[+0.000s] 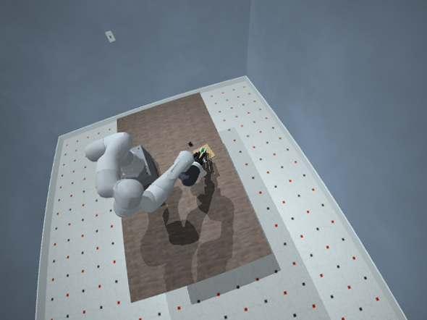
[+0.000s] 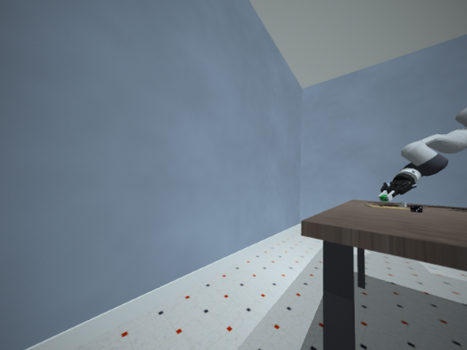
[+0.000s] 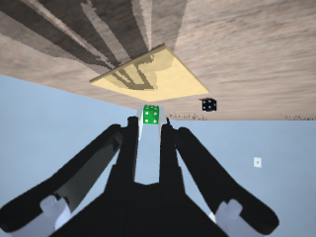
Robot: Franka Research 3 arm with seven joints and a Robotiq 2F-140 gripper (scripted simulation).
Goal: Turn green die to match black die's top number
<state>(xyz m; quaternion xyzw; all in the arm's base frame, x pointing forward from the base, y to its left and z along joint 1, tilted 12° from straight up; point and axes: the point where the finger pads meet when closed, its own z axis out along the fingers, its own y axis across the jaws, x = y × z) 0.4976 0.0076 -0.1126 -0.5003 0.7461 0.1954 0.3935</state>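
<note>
My hand is 10 mm to the right of the tan mat and 60 mm above it. Round my hand: green die 10 mm ahead, 20 mm to the left, 10 mm below; then white die 60 mm behind, 160 mm to the right, 50 mm below; then black die 80 mm behind, 140 mm to the left, 50 mm below.
</note>
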